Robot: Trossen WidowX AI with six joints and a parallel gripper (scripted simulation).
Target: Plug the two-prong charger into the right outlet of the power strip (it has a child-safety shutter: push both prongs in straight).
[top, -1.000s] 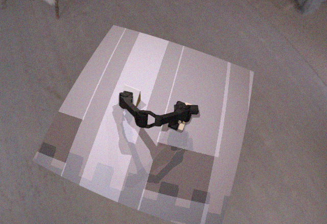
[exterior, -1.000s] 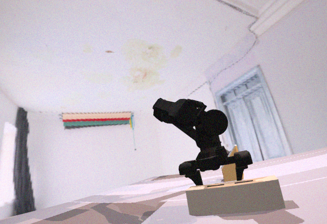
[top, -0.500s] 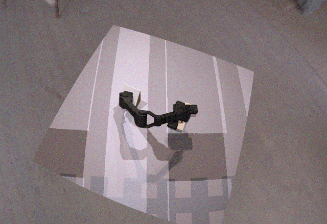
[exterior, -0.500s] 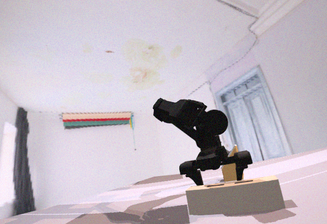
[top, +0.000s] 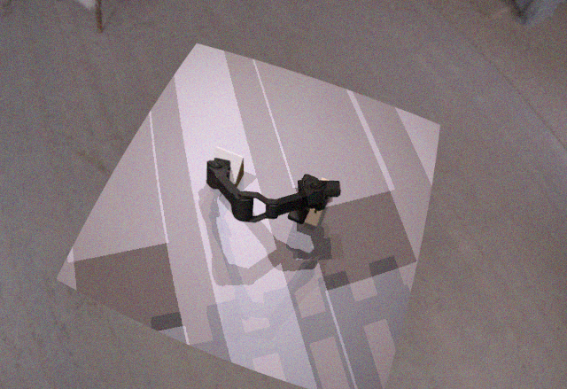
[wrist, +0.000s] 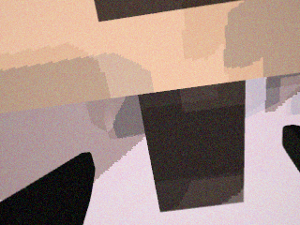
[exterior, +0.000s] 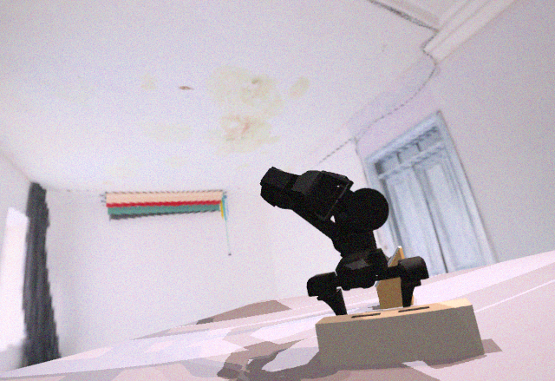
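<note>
My gripper tip is now 30 mm short of the black two-prong charger and 10 mm below it.
</note>
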